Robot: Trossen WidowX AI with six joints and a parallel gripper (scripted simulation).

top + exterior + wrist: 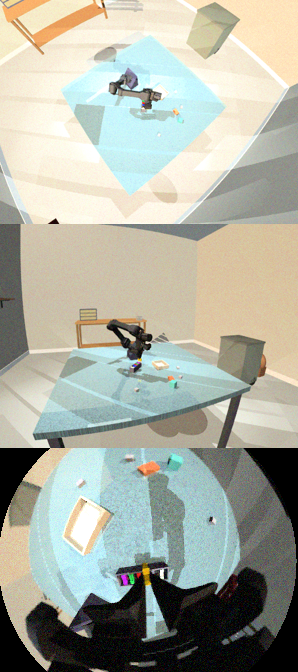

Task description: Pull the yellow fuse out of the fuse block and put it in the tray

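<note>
The tray lies 200 mm to the left of my gripper tip, 100 mm below it and 10 mm behind it. From my gripper tip the other things lie so: orange block (240 mm ahead, 140 mm to the left, 90 mm below); then teal cube (320 mm ahead, 100 mm to the left, 80 mm below); then yellow fuse (10 mm below).
</note>
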